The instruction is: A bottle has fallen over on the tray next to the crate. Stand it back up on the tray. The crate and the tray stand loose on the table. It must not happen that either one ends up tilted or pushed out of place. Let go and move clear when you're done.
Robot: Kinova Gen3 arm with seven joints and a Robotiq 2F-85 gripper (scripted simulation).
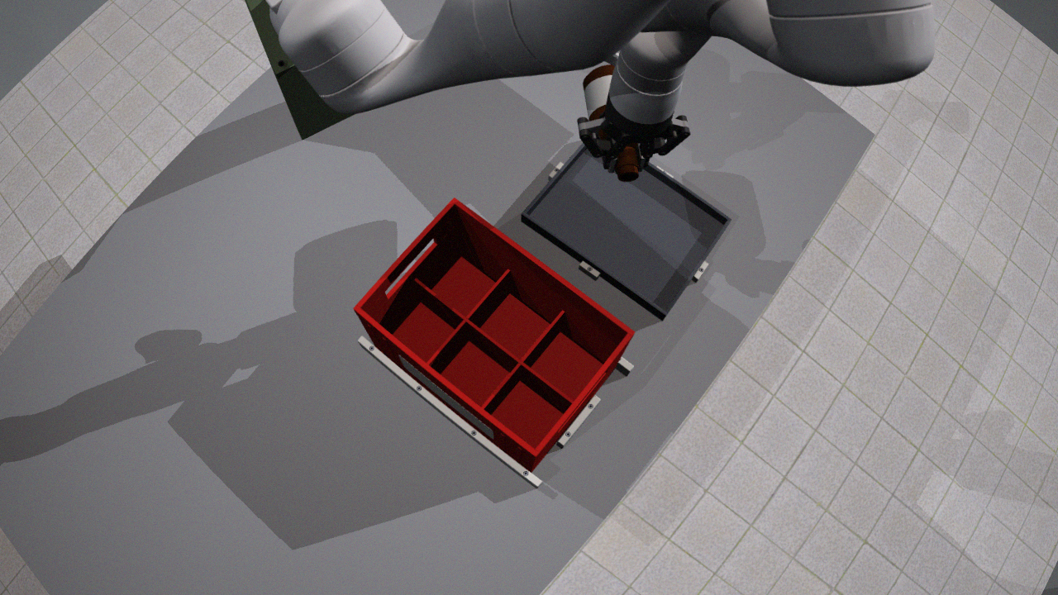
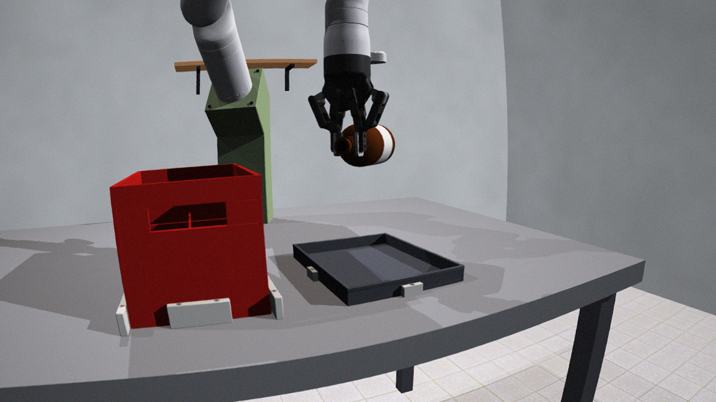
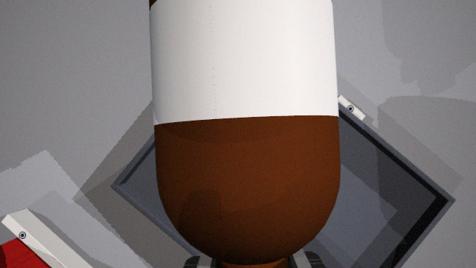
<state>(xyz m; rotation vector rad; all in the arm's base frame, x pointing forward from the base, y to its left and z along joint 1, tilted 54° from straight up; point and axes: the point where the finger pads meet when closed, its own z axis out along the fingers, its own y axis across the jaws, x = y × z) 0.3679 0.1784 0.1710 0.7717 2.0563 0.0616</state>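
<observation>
Right now the bottle is 4 cm to the left of my hand and 3 cm behind it. From my hand the other things lie so: red crate: 26 cm to the right, 12 cm below, 2 cm behind; tray: 19 cm below, 2 cm to the left, 2 cm ahead.
</observation>
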